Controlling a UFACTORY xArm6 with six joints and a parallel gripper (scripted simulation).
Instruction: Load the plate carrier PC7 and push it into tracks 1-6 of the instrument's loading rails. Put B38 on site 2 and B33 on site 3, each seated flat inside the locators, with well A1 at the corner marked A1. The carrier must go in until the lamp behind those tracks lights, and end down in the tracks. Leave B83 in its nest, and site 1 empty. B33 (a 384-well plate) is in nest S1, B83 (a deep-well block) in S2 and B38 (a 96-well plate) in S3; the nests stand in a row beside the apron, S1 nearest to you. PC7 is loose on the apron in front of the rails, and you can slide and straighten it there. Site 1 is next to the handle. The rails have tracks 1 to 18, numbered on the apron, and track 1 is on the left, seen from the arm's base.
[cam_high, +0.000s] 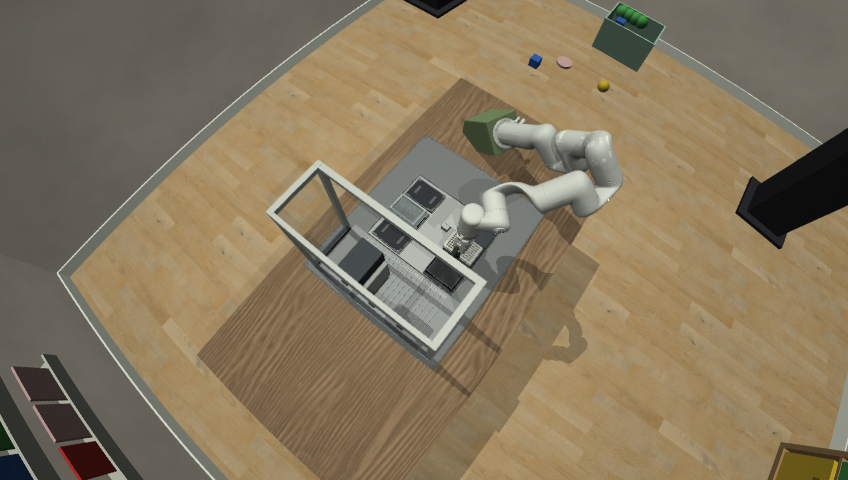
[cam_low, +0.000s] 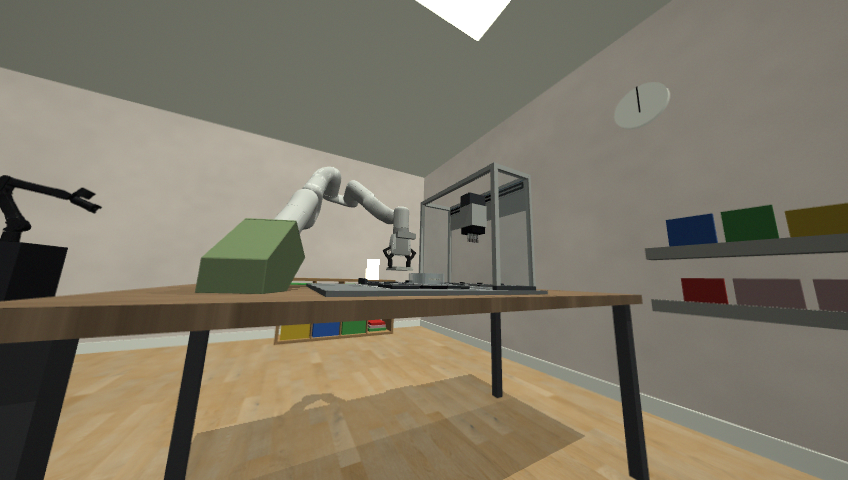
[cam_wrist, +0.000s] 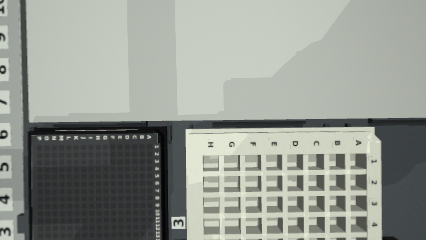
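My gripper is now 10 mm past the dark plate carrier and 70 mm above it. Also, from my hand: white 96-well plate (10 mm below); deep-well block (10 mm ahead, 270 mm to the right, 60 mm below); dark 384-well plate (100 mm ahead, 10 mm to the left, 70 mm below).
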